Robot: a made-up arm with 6 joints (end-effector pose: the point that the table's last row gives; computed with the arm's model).
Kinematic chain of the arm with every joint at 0, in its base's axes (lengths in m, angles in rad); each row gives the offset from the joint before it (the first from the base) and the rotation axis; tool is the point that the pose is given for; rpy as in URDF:
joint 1: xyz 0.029 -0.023 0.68 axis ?
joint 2: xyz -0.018 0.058 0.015 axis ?
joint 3: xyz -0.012 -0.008 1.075 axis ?
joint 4: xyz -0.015 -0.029 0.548 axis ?
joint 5: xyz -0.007 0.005 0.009 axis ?
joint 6: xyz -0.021 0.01 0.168 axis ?
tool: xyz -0.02 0.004 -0.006 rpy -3.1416 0 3.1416
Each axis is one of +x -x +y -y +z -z.
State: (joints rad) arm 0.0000 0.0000 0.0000 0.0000 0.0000 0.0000
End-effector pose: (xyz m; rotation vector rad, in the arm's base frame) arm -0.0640 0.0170 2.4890 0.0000 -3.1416 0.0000
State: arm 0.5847 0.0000 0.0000 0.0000 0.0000 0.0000
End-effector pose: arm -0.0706 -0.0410 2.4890 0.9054 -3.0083 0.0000
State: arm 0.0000 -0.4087 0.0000 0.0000 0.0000 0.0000
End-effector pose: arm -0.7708 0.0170 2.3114 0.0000 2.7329 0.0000
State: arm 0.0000 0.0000 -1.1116 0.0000 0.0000 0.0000
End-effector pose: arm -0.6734 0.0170 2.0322 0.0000 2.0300 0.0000
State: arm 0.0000 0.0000 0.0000 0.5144 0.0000 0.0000
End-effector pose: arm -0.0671 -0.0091 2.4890 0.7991 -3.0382 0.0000
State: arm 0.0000 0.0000 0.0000 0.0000 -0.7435 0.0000
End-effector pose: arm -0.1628 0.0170 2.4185 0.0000 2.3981 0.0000
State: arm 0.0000 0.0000 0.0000 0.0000 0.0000 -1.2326
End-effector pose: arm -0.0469 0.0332 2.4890 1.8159 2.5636 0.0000
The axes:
joint 1: +z
joint 2: +y
joint 3: +y
joint 4: +z
joint 5: +y
joint 6: +z

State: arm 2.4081 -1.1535 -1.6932 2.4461 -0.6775 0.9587
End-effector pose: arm 1.0270 -0.8320 0.5133 0.2439 -0.9202 -0.8587
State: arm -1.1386 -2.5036 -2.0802 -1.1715 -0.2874 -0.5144
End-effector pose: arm 0.1528 -0.0216 -0.2428 -1.5200 -0.4704 0.6227
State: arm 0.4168 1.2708 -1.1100 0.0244 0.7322 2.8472
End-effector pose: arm 1.1119 0.4879 1.6814 2.5791 0.1917 -1.1571
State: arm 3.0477 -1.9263 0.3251 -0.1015 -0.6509 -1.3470
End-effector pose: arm 1.7052 -0.2497 0.1561 0.6946 -0.7520 -1.6983
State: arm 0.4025 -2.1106 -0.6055 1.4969 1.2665 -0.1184
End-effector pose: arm -1.1147 -0.3386 -0.4653 0.4520 1.3340 -1.0885
